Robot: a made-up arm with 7 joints. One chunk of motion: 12 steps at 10 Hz.
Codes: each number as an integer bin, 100 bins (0 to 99) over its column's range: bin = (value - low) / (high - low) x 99, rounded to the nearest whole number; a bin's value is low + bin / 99 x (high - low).
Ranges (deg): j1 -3..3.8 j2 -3.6..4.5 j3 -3.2..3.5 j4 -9.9..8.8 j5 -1.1..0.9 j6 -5.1..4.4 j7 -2.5..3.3
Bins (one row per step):
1: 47 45 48 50 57 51 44
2: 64 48 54 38 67 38 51
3: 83 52 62 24 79 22 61
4: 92 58 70 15 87 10 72
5: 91 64 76 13 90 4 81
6: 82 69 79 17 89 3 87
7: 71 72 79 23 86 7 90
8: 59 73 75 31 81 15 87
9: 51 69 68 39 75 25 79
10: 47 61 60 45 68 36 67
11: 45 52 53 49 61 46 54
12: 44 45 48 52 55 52 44
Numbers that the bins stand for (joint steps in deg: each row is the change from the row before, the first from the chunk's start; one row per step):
1: 0.228 0.082 0.048 -0.456 0.052 -0.206 0.078
2: 1.396 0.327 0.455 -2.722 0.254 -1.454 0.488
3: 2.701 0.655 0.996 -5.367 0.496 -2.989 1.074
4: 3.319 1.145 1.537 -7.067 0.658 -4.140 1.718
5: 3.251 1.636 1.943 -7.444 0.718 -4.716 2.245
6: 2.632 2.045 2.146 -6.689 0.698 -4.812 2.597
7: 1.877 2.291 2.146 -5.556 0.637 -4.428 2.773
8: 1.053 2.373 1.876 -4.044 0.536 -3.661 2.597
9: 0.503 2.045 1.402 -2.533 0.415 -2.701 2.128
10: 0.228 1.391 0.861 -1.400 0.274 -1.645 1.425
11: 0.091 0.655 0.387 -0.644 0.132 -0.686 0.664
12: 0.022 0.082 0.048 -0.078 0.011 -0.110 0.078

